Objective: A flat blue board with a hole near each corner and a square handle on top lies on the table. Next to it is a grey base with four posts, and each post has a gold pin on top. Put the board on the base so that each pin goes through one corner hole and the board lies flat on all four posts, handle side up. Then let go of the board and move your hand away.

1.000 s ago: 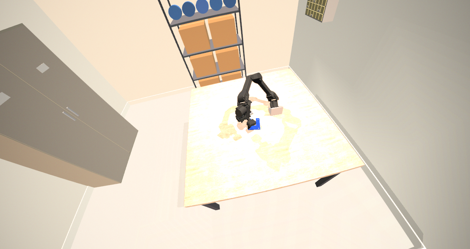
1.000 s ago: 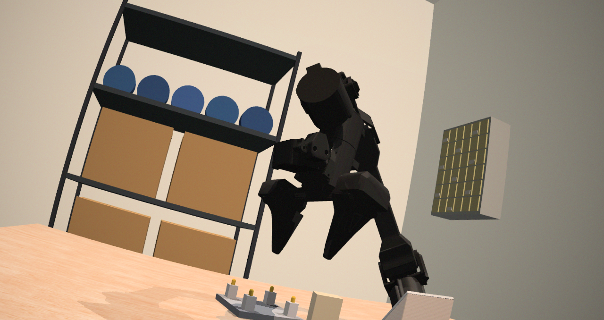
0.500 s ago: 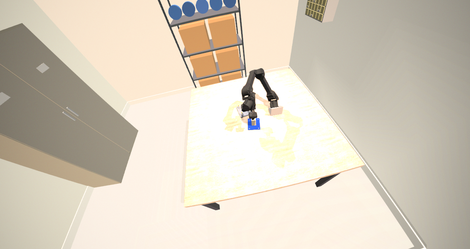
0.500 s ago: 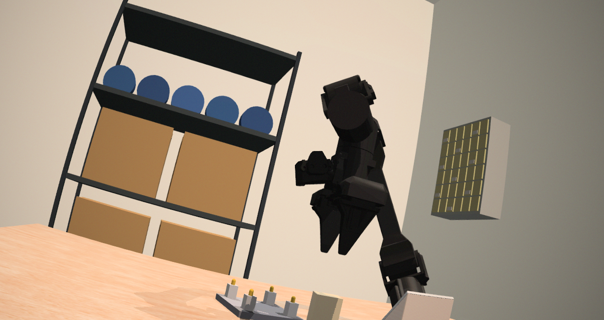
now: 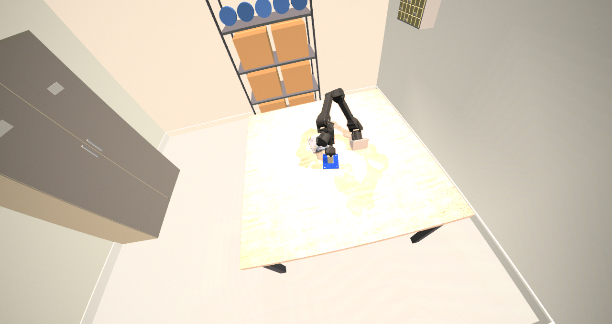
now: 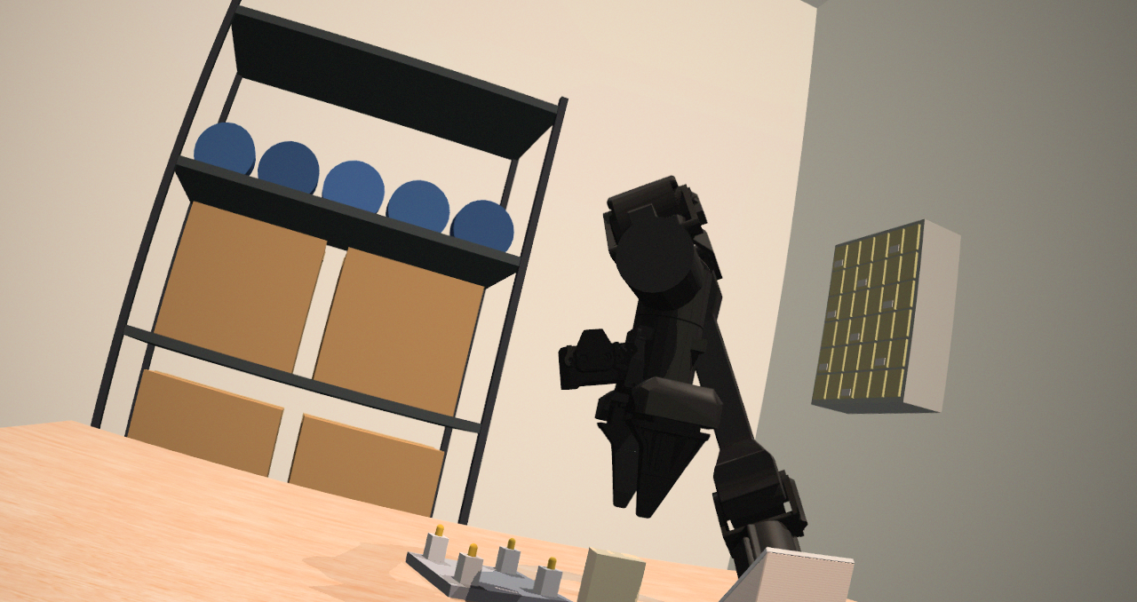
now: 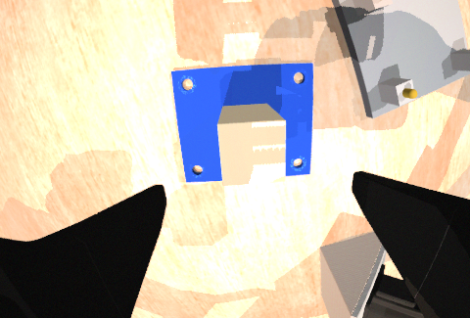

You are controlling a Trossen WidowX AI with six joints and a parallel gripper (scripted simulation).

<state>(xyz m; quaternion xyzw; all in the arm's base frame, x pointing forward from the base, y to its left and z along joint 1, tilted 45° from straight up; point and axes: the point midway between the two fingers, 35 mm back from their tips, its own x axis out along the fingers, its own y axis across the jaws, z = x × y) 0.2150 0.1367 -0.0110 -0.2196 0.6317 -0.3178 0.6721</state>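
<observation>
Right now the blue board is 90 mm below my gripper tip. Also, from my gripper tip: grey base: 180 mm to the right, 110 mm below, 60 mm ahead.
</observation>
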